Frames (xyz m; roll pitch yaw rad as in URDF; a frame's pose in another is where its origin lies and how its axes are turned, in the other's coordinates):
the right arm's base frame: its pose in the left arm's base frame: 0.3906 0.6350 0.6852 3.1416 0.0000 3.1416
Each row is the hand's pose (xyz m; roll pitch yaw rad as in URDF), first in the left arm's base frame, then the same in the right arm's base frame.
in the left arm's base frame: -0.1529 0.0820 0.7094 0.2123 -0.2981 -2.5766
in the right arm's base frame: 0.5435 -0.5530 -0.0242 -2.9293 0.2981 -0.5650
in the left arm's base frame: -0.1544 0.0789 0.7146 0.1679 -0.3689 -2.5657
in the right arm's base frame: 0.5450 -0.5561 -0.0294 -2.9737 0.3689 -0.5759
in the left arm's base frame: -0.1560 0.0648 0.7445 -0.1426 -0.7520 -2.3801
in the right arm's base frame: 0.5466 -0.5702 -0.0593 2.9990 0.7520 -0.7615
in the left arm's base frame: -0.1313 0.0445 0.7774 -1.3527 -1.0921 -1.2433
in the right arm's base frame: 0.5219 -0.5905 -0.0922 1.7889 1.0921 -1.8983
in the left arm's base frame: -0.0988 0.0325 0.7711 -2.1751 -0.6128 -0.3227
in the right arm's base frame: 0.4894 -0.6025 -0.0859 0.9665 0.6128 -2.8189
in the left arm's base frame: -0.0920 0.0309 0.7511 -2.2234 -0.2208 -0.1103
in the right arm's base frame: 0.4826 -0.6041 -0.0659 0.9182 0.2208 -3.0313
